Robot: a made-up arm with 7 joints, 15 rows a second.
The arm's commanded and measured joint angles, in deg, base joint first. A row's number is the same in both.
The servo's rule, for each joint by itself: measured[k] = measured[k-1] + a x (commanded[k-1-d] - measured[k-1]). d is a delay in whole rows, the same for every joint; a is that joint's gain. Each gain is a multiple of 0.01, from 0.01 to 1. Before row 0 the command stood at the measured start. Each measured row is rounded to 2 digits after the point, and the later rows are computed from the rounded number. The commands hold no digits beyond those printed.
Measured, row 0:
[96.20, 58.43, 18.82, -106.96, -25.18, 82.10, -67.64]
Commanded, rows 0 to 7:
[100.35, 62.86, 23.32, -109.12, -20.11, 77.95, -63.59]
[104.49, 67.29, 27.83, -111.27, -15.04, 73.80, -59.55]
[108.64, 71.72, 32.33, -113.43, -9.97, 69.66, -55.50]
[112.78, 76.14, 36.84, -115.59, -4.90, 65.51, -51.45]
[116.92, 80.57, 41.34, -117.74, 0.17, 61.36, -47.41]
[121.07, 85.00, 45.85, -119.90, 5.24, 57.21, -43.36]
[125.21, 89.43, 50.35, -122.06, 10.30, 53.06, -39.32]
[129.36, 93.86, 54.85, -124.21, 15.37, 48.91, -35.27]
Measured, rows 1 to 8:
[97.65, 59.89, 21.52, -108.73, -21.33, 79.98, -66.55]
[100.04, 62.33, 25.31, -110.81, -16.55, 76.83, -64.66]
[103.05, 65.43, 29.52, -112.96, -11.55, 73.17, -62.19]
[106.46, 68.96, 33.91, -115.12, -6.50, 69.26, -59.29]
[110.12, 72.79, 38.37, -117.27, -1.43, 65.23, -56.08]
[113.95, 76.82, 42.86, -119.43, 3.64, 61.14, -52.65]
[117.89, 80.98, 47.35, -121.59, 8.70, 57.02, -49.05]
[121.90, 85.23, 51.85, -123.74, 13.77, 52.88, -45.33]
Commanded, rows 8 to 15:
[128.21, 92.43, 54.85, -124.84, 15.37, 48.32, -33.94]
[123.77, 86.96, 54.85, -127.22, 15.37, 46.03, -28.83]
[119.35, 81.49, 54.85, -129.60, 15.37, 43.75, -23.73]
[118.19, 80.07, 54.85, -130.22, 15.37, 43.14, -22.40]
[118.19, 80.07, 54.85, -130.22, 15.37, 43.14, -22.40]
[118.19, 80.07, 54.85, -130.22, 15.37, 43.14, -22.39]
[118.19, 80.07, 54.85, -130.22, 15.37, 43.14, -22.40]
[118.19, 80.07, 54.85, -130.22, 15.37, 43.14, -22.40]
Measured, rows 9 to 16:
[124.11, 87.61, 53.65, -124.64, 14.99, 50.55, -42.25]
[123.99, 87.40, 54.37, -126.76, 15.28, 48.24, -38.63]
[122.37, 85.45, 54.66, -129.09, 15.35, 45.95, -34.61]
[120.91, 83.67, 54.77, -130.02, 15.37, 44.52, -31.31]
[119.96, 82.48, 54.82, -130.18, 15.37, 43.82, -28.90]
[119.34, 81.68, 54.84, -130.21, 15.37, 43.47, -27.14]
[118.94, 81.15, 54.85, -130.22, 15.37, 43.30, -25.86]
[118.68, 80.79, 54.85, -130.22, 15.37, 43.22, -24.93]

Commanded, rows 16 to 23:
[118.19, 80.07, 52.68, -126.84, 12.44, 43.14, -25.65]
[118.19, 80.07, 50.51, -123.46, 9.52, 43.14, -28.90]
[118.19, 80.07, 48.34, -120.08, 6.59, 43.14, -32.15]
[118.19, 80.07, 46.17, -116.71, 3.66, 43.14, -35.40]
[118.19, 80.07, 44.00, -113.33, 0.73, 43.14, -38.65]
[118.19, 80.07, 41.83, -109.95, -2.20, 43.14, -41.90]
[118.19, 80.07, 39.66, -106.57, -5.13, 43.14, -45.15]
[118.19, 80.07, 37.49, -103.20, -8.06, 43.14, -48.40]
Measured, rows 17 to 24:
[118.51, 80.55, 53.55, -127.45, 13.14, 43.18, -25.12]
[118.40, 80.39, 51.73, -124.18, 10.39, 43.16, -26.14]
[118.33, 80.28, 49.70, -120.82, 7.50, 43.15, -27.76]
[118.28, 80.21, 47.58, -117.45, 4.58, 43.14, -29.82]
[118.25, 80.16, 45.43, -114.07, 1.65, 43.14, -32.20]
[118.23, 80.13, 43.27, -110.69, -1.28, 43.14, -34.82]
[118.22, 80.11, 41.10, -107.31, -4.21, 43.14, -37.61]
[118.21, 80.10, 38.93, -103.94, -7.14, 43.14, -40.52]

